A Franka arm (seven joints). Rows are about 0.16 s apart.
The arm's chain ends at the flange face. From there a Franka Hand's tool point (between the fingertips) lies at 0.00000 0.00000 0.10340 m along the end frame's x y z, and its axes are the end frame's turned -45 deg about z.
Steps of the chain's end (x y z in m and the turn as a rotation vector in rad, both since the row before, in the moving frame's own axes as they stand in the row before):
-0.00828 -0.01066 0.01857 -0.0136 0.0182 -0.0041
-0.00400 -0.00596 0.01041 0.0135 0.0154 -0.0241
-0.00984 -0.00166 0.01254 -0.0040 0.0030 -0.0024
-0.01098 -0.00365 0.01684 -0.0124 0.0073 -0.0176
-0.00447 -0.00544 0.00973 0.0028 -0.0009 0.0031
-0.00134 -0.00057 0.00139 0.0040 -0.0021 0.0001
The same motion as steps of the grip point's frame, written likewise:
0.00202 -0.01107 0.01854 -0.0225 0.0033 -0.0041
0.00350 -0.00693 0.01039 -0.0013 0.0204 -0.0241
-0.00586 -0.00762 0.01254 -0.0049 -0.0007 -0.0024
-0.00554 -0.00890 0.01683 -0.0139 -0.0036 -0.0176
0.00083 -0.00728 0.00973 0.0026 0.0013 0.0031
-0.00041 -0.00180 0.00139 0.0043 0.0013 0.0001

